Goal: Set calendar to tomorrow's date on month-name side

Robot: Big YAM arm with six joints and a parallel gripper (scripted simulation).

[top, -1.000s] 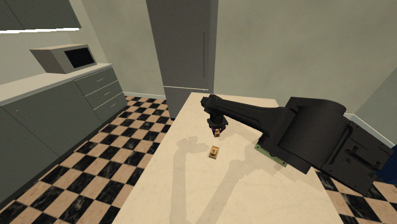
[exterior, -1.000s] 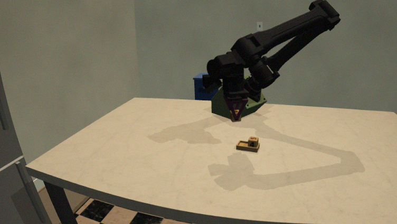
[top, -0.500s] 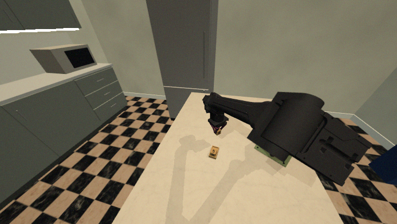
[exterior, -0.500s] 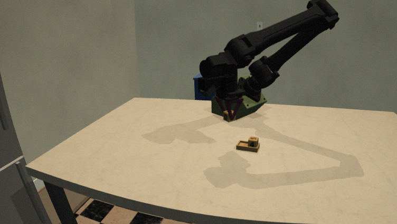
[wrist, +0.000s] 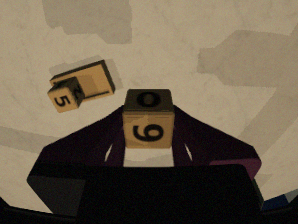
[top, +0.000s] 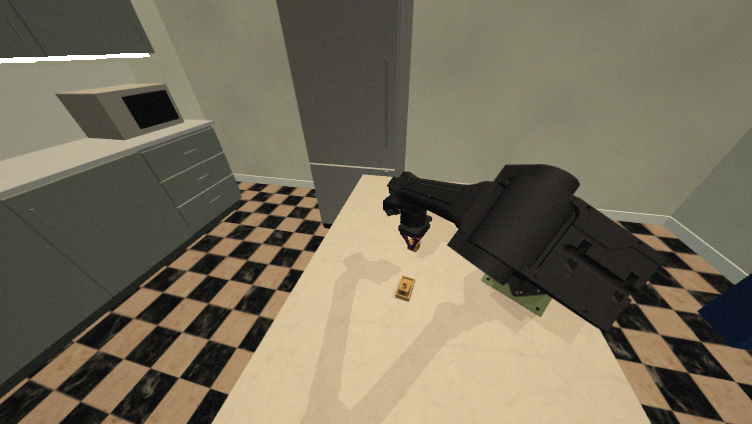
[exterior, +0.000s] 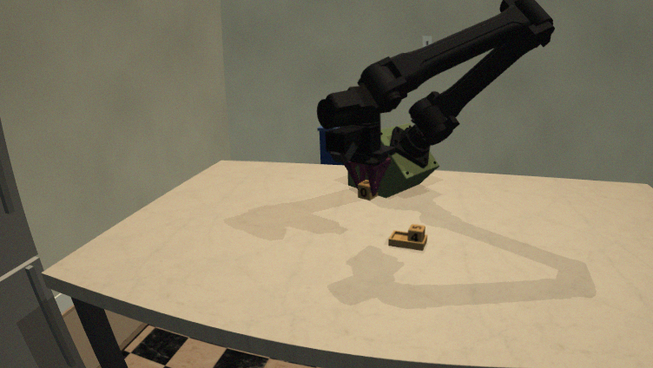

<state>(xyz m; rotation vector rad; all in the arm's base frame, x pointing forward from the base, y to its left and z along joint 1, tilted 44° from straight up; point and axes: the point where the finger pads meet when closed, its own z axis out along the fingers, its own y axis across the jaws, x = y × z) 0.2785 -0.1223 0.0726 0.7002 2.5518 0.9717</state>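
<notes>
Right now my hand is 11 cm above the wooden tray, 9 cm to the right of it and 1 cm short of it. Round my hand: cube right at my hand.
</notes>
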